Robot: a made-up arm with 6 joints. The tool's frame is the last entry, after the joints.
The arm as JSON. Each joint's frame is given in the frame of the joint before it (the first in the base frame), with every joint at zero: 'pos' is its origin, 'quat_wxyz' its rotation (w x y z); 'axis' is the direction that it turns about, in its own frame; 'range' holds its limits. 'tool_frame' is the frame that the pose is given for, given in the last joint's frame.
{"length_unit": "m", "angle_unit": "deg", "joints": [
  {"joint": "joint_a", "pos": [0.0, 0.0, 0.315], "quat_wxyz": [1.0, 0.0, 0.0, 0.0], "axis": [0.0, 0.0, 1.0], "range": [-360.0, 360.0]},
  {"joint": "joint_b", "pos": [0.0, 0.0, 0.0], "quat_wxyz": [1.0, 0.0, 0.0, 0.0], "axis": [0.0, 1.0, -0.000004], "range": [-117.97, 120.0]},
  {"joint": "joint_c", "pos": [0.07, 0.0, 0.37], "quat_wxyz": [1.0, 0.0, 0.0, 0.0], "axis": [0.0, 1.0, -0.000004], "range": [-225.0, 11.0]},
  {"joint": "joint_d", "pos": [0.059, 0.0, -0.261], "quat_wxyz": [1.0, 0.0, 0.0, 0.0], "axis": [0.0, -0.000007, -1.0], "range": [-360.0, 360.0]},
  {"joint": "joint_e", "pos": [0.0, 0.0, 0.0], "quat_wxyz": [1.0, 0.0, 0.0, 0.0], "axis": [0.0, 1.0, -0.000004], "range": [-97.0, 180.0]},
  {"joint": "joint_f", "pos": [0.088, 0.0, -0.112], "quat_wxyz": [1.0, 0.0, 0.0, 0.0], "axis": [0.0, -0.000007, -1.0], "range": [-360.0, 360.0]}
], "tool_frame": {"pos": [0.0, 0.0, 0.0], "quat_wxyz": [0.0, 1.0, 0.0, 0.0]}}
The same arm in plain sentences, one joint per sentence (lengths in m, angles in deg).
The arm has six revolute joints in a row. What follows holds with every joint at zero, and every direction is one of the base frame's. The first joint is mounted 0.3150 m along +z from the base frame's origin and rotates about +z, from -360.00 to 360.00 deg. The second joint is mounted at the same point as the first joint and rotates about +y, from -117.97 to 120.00 deg. The third joint is mounted 0.0700 m along +x and 0.3700 m along +z from the second joint and rotates about +y, from -225.00 to 11.00 deg. The fourth joint is mounted 0.0590 m along +x and 0.2610 m along -z from the third joint and rotates about -z, from -360.00 to 360.00 deg. The fifth joint is mounted at the same point as the fourth joint and rotates about +y, from -97.00 to 180.00 deg. The sixth joint is mounted 0.0880 m along +x and 0.1120 m along -z from the fifth joint and rotates about -z, from -360.00 to 360.00 deg. The tool frame, which is the frame that the pose is given for, is mounted at the same point as the sixth joint; its axes are the base frame's turned by roll 180.00, pitch 0.00 and yaw 0.00 deg (as in URDF: about the fixed x, then y, then z).
